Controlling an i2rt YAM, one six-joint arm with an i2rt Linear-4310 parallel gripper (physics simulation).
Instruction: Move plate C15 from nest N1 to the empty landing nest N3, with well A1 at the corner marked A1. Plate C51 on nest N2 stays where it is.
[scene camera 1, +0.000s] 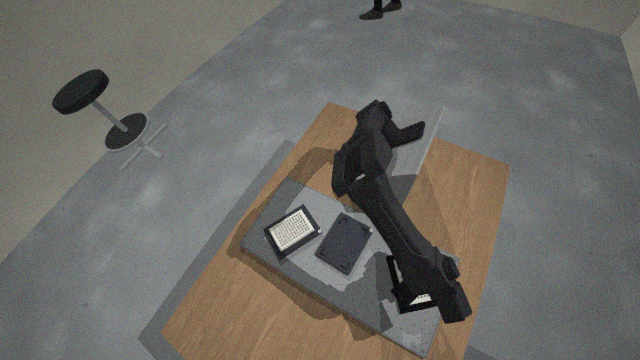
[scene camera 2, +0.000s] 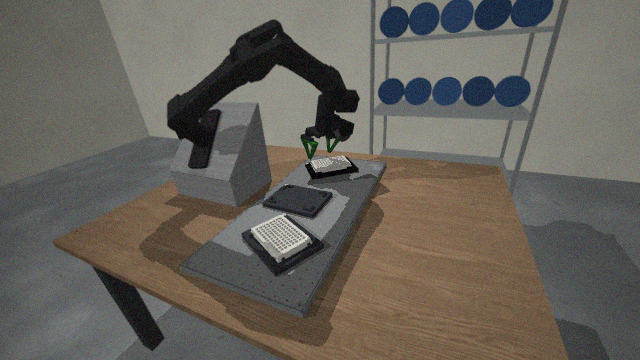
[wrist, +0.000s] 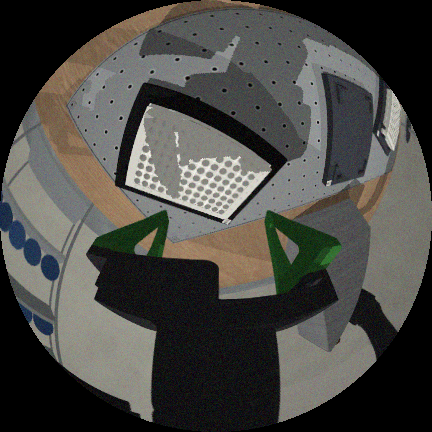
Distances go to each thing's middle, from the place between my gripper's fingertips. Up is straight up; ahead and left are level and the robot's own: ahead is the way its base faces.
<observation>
My gripper is now 230 mm to the left of the black nest (scene camera 1: 344, 243) and 40 mm above it.
</observation>
